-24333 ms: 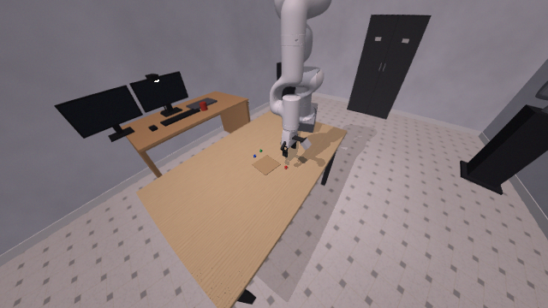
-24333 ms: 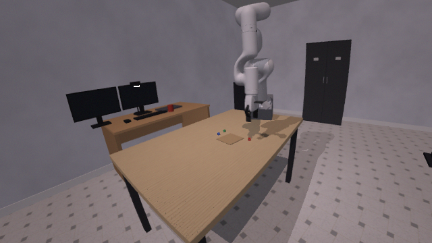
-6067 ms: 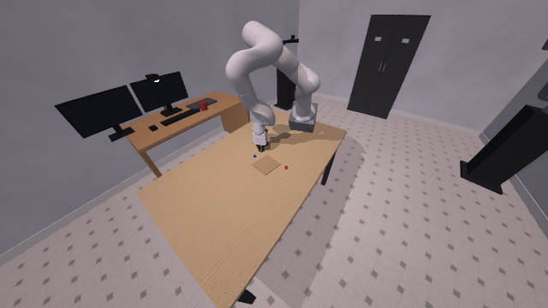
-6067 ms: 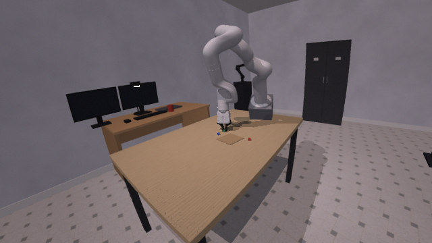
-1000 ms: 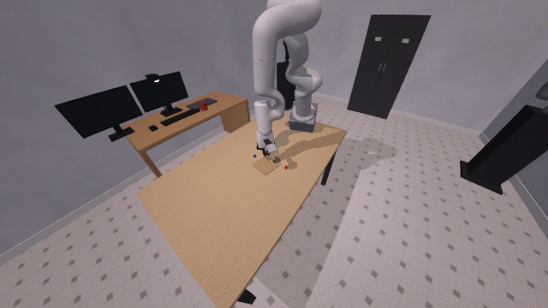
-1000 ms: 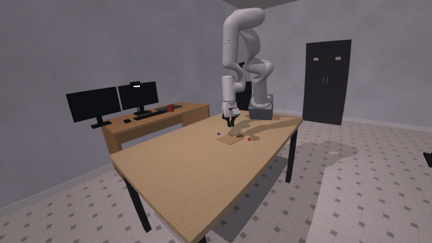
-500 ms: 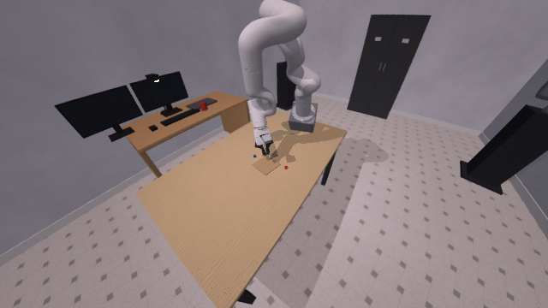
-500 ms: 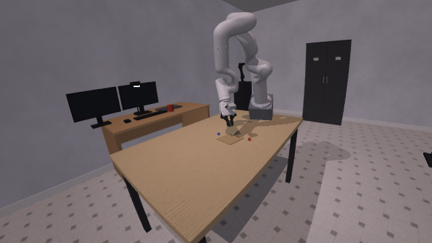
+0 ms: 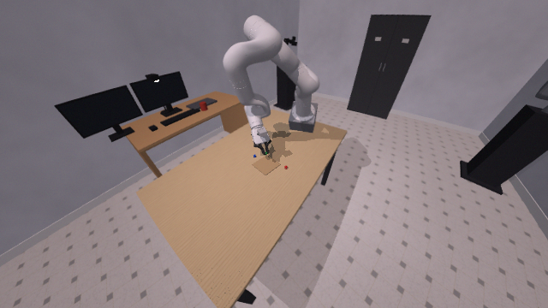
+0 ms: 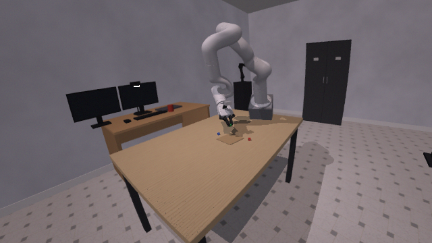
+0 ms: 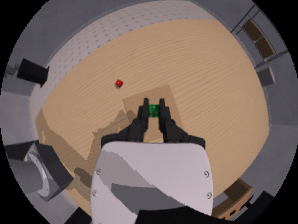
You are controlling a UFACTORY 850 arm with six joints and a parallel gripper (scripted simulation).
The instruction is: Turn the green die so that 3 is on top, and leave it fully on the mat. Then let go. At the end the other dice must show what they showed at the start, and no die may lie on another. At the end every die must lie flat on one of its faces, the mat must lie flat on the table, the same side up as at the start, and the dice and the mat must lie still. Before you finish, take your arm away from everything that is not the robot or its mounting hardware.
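The tan mat is 12 cm below my hand. Also, from my hand: green die: 2 cm below, 1 cm to the left; red die: 12 cm to the left, 11 cm below, 7 cm behind; blue die: 12 cm to the right, 11 cm below, 1 cm ahead.
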